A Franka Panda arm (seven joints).
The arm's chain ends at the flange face. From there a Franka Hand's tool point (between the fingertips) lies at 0.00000 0.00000 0.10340 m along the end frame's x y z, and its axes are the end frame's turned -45 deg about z.
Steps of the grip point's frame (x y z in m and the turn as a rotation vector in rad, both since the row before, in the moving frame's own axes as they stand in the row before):
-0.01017, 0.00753, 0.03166, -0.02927, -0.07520, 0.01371
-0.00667, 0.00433, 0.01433, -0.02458, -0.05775, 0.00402
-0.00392, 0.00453, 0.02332, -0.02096, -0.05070, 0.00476
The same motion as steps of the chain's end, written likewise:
0.00154, 0.00491, 0.03200, -0.07387, -0.03248, 0.01371
0.00078, 0.00177, 0.01453, -0.05822, -0.02345, 0.00402
0.00262, 0.00074, 0.02348, -0.05067, -0.02103, 0.00476

